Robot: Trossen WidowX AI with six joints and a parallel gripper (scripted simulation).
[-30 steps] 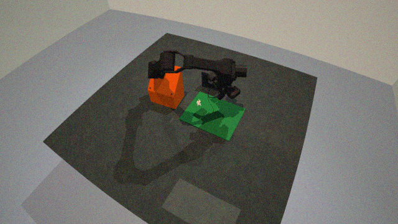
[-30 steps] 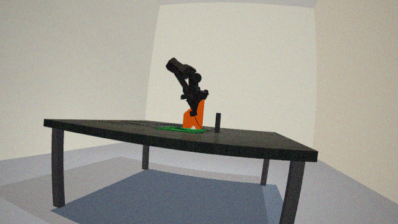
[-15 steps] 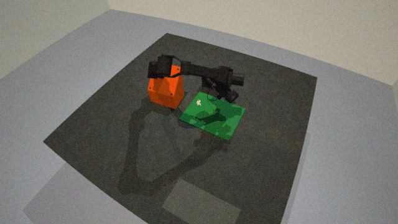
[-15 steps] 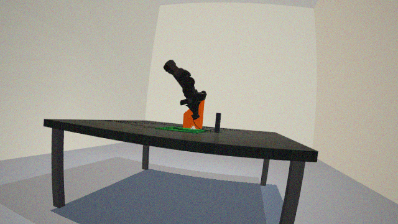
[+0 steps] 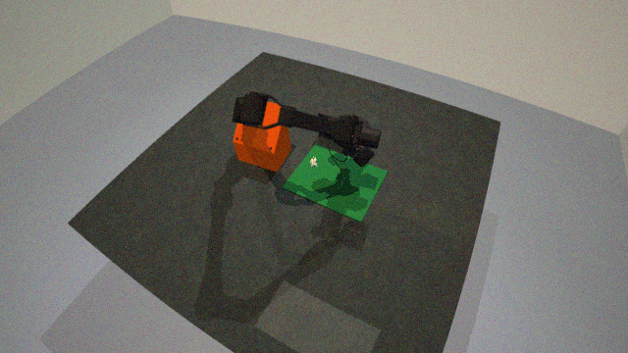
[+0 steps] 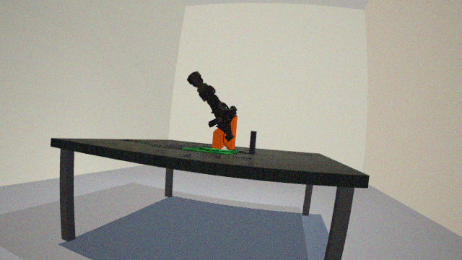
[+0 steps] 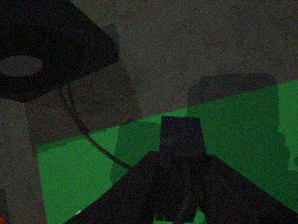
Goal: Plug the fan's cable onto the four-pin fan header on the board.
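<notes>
Right now my gripper tip is 1 cm past the green board, 8 cm to the left of it and 10 cm above it. Also, from my gripper tip: dark fan plug (1 cm below); then dark square fan (11 cm behind, 10 cm to the left, 3 cm below).
</notes>
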